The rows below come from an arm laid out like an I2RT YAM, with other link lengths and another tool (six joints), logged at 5 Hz.
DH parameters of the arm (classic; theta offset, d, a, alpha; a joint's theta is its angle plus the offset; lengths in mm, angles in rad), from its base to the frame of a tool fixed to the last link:
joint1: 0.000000 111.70 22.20 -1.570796
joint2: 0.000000 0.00 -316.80 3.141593
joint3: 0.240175 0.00 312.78 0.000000
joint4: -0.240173 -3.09 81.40 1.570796
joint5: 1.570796 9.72 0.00 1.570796
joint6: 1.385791 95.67 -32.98 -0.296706
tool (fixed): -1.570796 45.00 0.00 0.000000
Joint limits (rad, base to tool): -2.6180..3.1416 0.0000..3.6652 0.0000..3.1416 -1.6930..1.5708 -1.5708..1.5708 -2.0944..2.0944
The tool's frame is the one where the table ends.
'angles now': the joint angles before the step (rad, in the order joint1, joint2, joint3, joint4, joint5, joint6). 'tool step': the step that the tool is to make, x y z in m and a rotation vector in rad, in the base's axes. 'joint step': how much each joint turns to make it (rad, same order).
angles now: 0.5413 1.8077 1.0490 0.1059 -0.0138 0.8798
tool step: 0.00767 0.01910 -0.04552 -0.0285 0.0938 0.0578
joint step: 0.0078 0.1252 0.0645 -0.0349 -0.0539 -0.0137
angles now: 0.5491 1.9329 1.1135 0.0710 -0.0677 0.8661
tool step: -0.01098 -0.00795 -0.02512 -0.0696 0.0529 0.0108
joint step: 0.0000 0.0146 -0.0216 -0.0470 0.0150 -0.0301
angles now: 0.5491 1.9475 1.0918 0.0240 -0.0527 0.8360
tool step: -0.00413 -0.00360 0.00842 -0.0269 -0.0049 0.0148
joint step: -0.0014 -0.0290 -0.0025 -0.0377 0.0081 -0.0292
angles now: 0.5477 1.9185 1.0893 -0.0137 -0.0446 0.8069
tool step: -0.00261 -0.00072 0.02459 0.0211 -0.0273 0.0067
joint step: -0.0008 -0.0536 -0.0026 -0.0169 -0.0079 -0.0029
